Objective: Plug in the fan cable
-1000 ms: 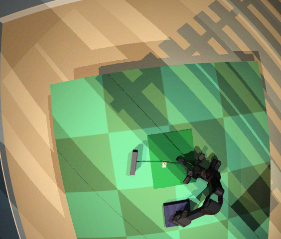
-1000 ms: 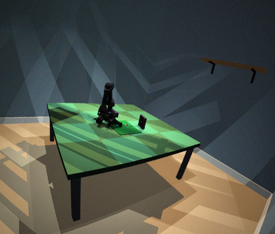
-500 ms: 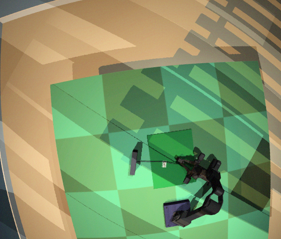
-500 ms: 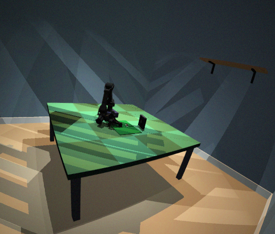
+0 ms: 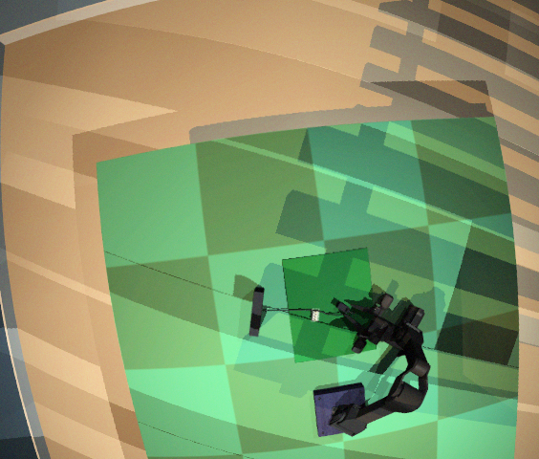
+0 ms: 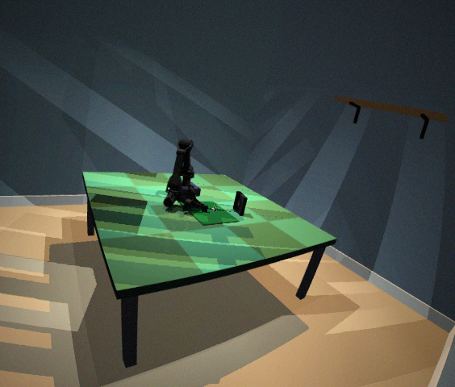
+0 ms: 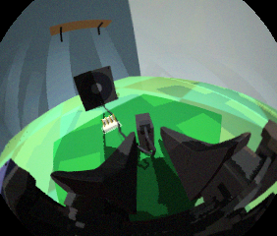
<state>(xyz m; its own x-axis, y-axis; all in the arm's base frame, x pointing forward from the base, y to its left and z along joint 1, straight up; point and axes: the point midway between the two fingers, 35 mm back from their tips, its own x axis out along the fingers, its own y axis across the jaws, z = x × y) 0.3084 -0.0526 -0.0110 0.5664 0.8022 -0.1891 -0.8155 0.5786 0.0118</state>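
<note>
Right now my gripper tip is 1 cm to the right of the dark plug, 1 cm short of it and 1 cm above it. Also, from my gripper tip: black fan 24 cm to the left, 2 cm ahead, 2 cm above; then white four-pin header 9 cm to the left, 4 cm below, 1 cm behind; then green board 5 cm below, 4 cm to the left, 1 cm ahead.
</note>
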